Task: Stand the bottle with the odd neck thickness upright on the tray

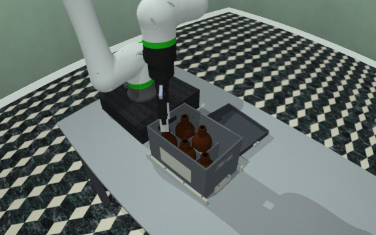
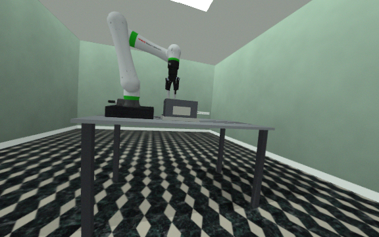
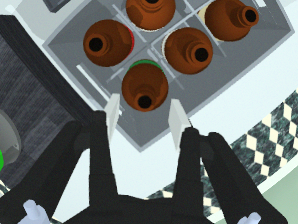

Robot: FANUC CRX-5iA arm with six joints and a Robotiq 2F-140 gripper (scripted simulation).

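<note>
The brown bottle is 9 cm ahead of my hand, 2 cm to the left of it and 13 cm below it. Also, from my hand: glass bottle 2 cm behind, 9 cm to the left, 13 cm below; crate 8 cm ahead, 6 cm to the left, 13 cm below; dark grey tray 2 cm ahead, 32 cm to the left, 20 cm below.
</note>
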